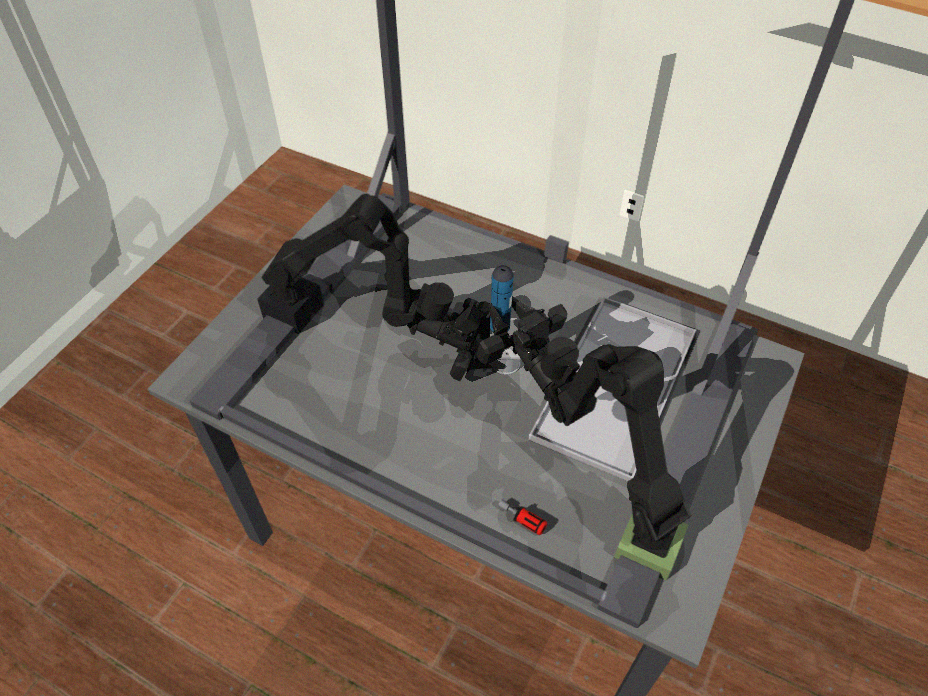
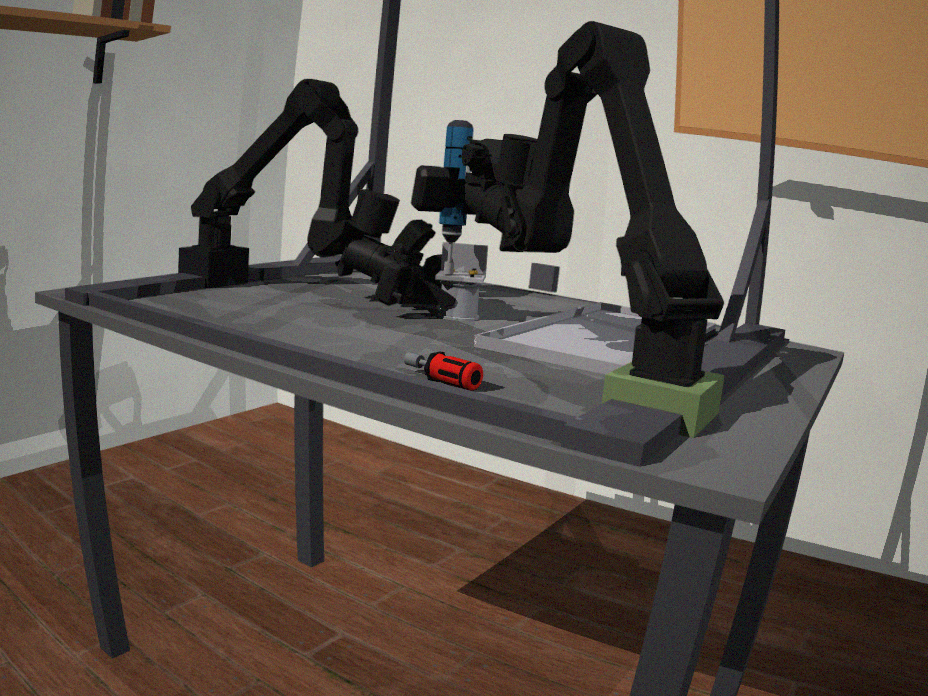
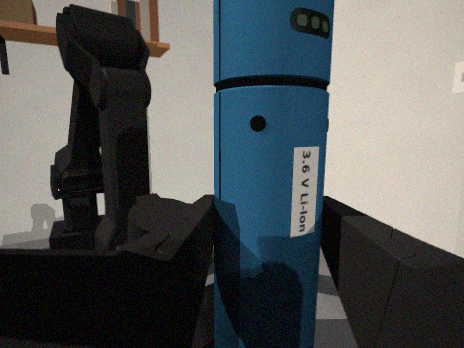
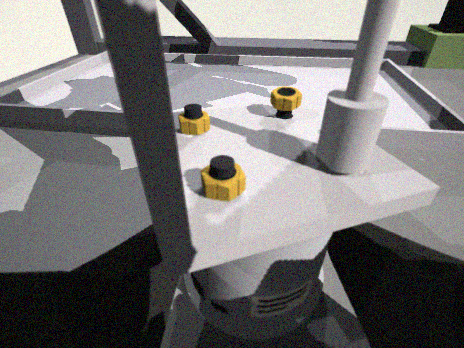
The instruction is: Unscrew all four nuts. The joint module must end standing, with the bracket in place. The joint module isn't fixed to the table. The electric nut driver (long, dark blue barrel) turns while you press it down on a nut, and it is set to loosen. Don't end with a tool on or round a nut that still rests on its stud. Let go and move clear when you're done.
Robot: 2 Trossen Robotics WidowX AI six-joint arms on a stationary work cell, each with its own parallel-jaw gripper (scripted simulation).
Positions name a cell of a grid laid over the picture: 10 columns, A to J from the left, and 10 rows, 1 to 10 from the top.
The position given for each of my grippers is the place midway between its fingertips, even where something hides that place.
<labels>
my left gripper: image 1 F5; image 2 E3; image 3 F6; not seen in image 4 (out of frame)
shallow white tray: image 1 G7; image 2 G5; image 4 E3; not seen in image 3 (out of frame)
</labels>
